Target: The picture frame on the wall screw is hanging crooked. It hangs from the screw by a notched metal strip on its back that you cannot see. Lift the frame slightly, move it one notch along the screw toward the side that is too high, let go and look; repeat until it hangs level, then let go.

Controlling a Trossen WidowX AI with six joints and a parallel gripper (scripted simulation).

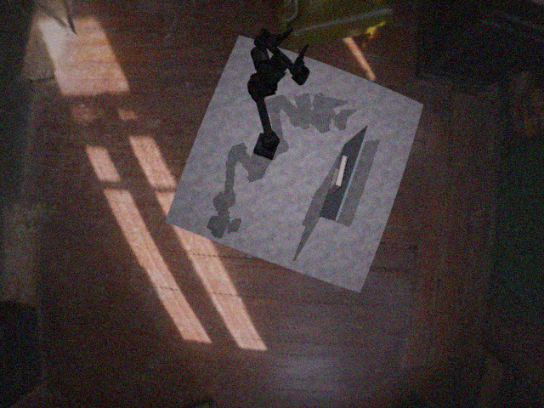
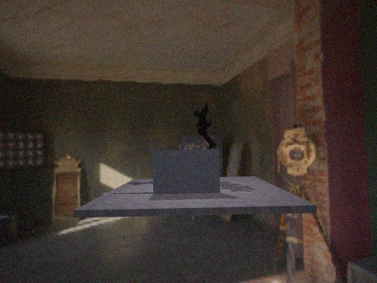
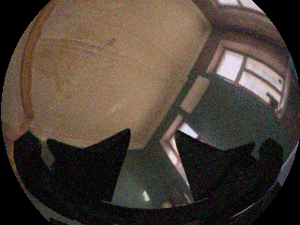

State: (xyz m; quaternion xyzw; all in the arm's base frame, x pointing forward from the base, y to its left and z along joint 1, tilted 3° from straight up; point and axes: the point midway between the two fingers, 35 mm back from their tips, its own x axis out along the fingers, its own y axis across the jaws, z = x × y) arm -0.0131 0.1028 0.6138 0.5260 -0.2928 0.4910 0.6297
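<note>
Now: the picture frame 390 mm ahead of my gripper tip, 110 mm to the right of it and 540 mm below it. The rest, counted from my gripper tip: wall panel: 400 mm ahead, 100 mm to the right, 550 mm below.
</note>
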